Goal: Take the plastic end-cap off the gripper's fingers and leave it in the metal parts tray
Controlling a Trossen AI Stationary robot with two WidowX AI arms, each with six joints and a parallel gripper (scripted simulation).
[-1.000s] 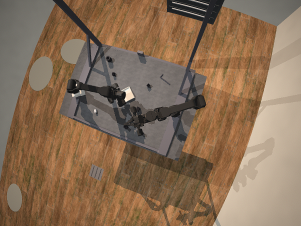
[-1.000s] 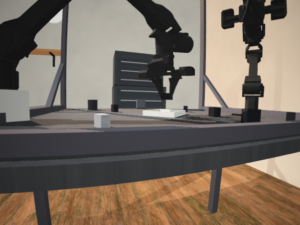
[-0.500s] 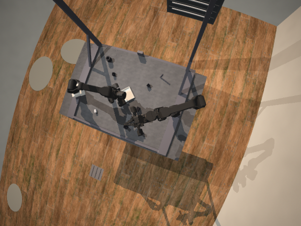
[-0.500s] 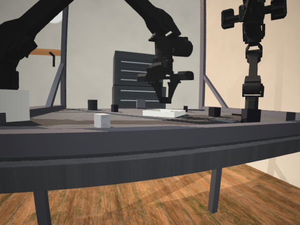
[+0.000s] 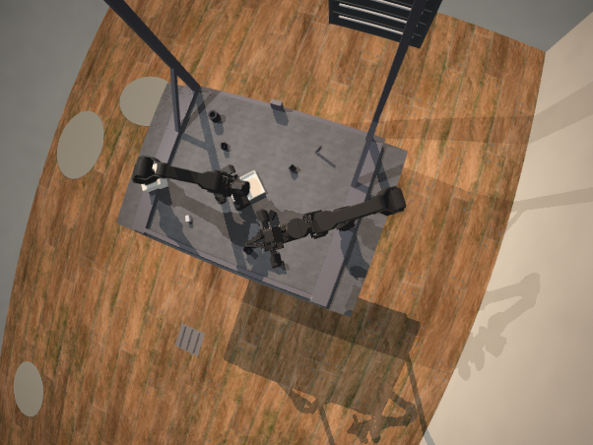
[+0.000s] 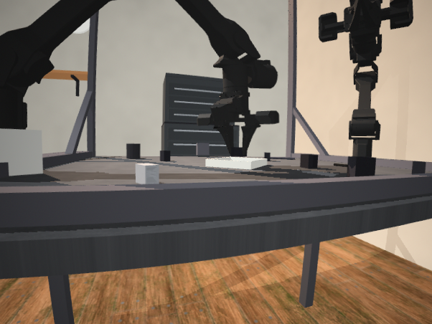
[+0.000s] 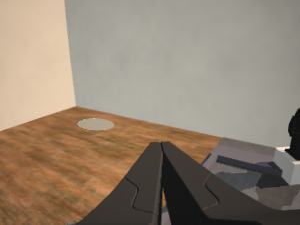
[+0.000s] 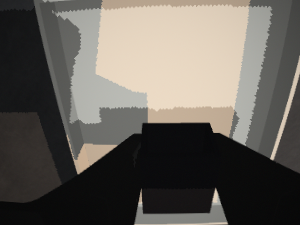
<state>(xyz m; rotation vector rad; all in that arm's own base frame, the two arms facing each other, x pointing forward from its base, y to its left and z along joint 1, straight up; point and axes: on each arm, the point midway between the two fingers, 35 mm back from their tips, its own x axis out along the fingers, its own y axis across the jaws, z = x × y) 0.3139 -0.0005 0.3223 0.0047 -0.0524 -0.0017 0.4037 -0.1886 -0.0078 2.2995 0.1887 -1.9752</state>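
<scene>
The pale metal parts tray lies 60 mm below my right hand, 10 mm to the left of it and 10 mm behind it. Also, from my right hand: black plastic end-cap 30 mm below, 10 mm to the left, 10 mm behind.
</scene>
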